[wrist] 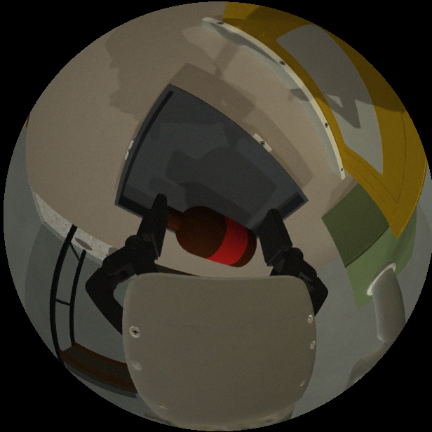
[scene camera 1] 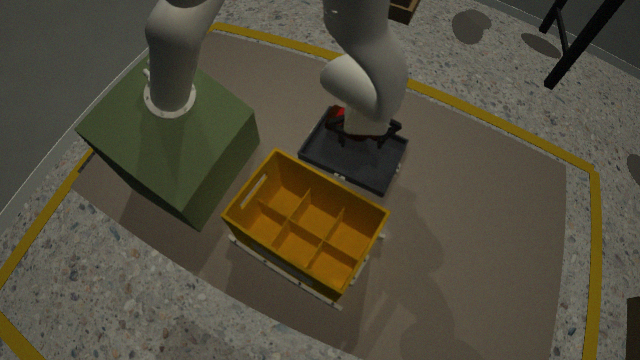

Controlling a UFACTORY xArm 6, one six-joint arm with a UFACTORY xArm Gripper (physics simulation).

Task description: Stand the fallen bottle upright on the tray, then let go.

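Places are measured from the arm's base along level axes (x down, y left, z ahead), in metres.
Where they show: gripper, fingertip midpoint: [scene camera 1: 360, 143]; arm's base, link origin: [scene camera 1: 169, 95].
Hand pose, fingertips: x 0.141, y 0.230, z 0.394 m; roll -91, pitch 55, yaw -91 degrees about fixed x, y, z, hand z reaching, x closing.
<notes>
Each offset is from my fingertips to the top centre of the thing. "pt": to the spot under its first point.
The brown bottle with a red label {pt dx +0.018, dy +0.048, dz -0.105 m} [scene camera 1: 335, 116] [wrist: 202, 232] lies on its side along the back edge of the dark grey tray {pt dx +0.086, dy -0.020, dz -0.087 m} [scene camera 1: 325, 150] [wrist: 210, 130]. In the wrist view its neck points left and passes behind the left finger, and its base is near the right finger. My gripper [scene camera 1: 361, 145] [wrist: 217, 213] is wide open above the back part of the tray, with its fingers towards the bottle's two ends and not gripping it. In the scene view the gripper and arm hide much of the bottle. Whether the bottle's underside rests on the rim is hidden.
A yellow crate with compartments {dx -0.084, dy -0.256, dz +0.022 m} [scene camera 1: 322, 241] [wrist: 400, 130] stands close in front of the tray, with a pale rail {dx +0.061, dy -0.355, dz +0.028 m} [scene camera 1: 287, 274] [wrist: 310, 95] along its base. The green block [scene camera 1: 215, 110] [wrist: 357, 225] under the arm's base stands to the left in the scene view.
</notes>
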